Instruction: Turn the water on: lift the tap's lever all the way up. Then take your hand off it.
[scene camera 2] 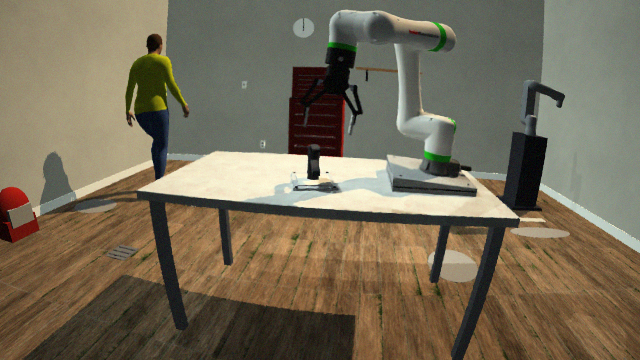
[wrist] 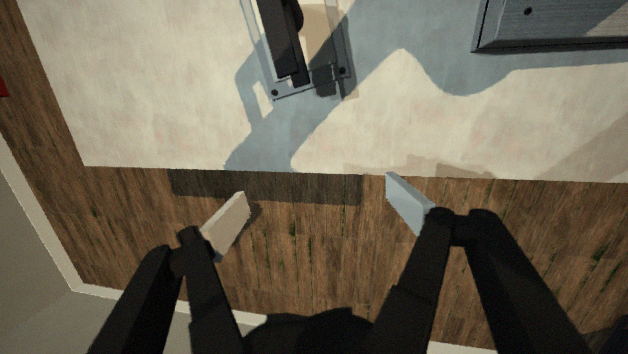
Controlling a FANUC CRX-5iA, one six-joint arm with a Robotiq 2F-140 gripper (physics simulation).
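Frame: origin at the arm's base, x ahead, y left, z up, level; metres.
Where they show: gripper, fingertip midpoint: (scene camera 2: pixel 327 130) (wrist: pixel 315 194); arm's base, link origin: (scene camera 2: pixel 434 171).
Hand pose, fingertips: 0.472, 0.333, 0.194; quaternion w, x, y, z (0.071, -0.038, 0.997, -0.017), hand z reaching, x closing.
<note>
Things, the pixels of their centre, and the offset from my fingertips, as dx, dy, dz. "spot": a spot on its surface instead. Level surfaces: height alone.
- black tap, surface spot: (wrist: pixel 281 45) spot: +0.046, -0.162, -0.091
- clear plate, body centre: (wrist: pixel 292 22) (scene camera 2: pixel 312 180) +0.065, -0.249, -0.241
- pale table, surface height: dz -0.247
The black tap (scene camera 2: pixel 313 162) (wrist: pixel 281 45) stands upright on a clear plate (scene camera 2: pixel 320 188) (wrist: pixel 292 91) on the table. In the wrist view it is at the top edge and partly cut off; its long dark bars lie close over each other, and I cannot tell the lever's exact angle. My gripper (scene camera 2: pixel 328 121) (wrist: pixel 315 194) is open and empty, its fingers wide apart. In the scene view it hangs above the tap, fingers pointing down and touching nothing. In the wrist view the tap lies beyond the fingertips.
The pale table (scene camera 2: pixel 225 175) (wrist: pixel 150 110) carries the arm's grey base plate (scene camera 2: pixel 435 186) (wrist: pixel 570 27) to the right of the tap. A red cabinet (scene camera 2: pixel 316 125) stands behind the table. A person in a yellow-green top (scene camera 2: pixel 151 82) is at the back left. A black pedestal (scene camera 2: pixel 526 170) stands at right.
</note>
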